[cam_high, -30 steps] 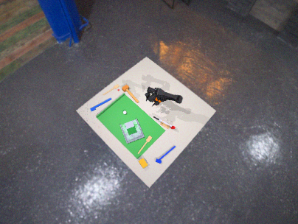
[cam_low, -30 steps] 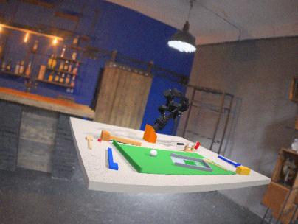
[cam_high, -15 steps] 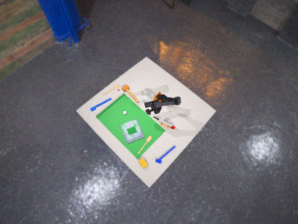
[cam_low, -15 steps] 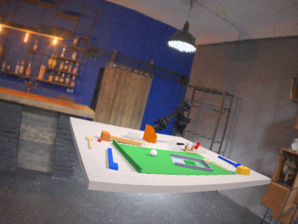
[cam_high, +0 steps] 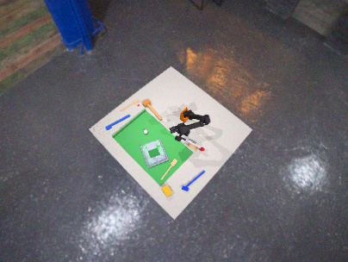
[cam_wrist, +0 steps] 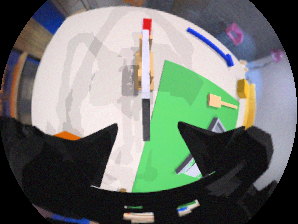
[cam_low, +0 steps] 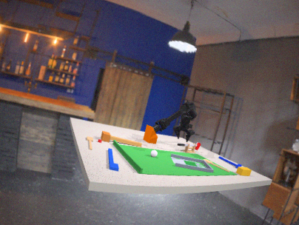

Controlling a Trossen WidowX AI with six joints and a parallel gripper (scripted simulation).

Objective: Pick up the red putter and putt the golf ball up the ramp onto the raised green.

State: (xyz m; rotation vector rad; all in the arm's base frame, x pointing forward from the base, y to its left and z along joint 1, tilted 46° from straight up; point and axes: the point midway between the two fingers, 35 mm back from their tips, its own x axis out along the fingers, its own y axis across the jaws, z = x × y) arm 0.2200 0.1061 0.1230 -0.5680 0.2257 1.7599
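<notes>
My gripper tip is now 40 mm past the red putter, 110 mm to the right of it and 40 mm above it. From my gripper tip the other things lie so: white golf ball (220 mm ahead, 330 mm to the right, 70 mm below); yellow block (480 mm ahead, 280 mm to the left, 70 mm below).
</notes>
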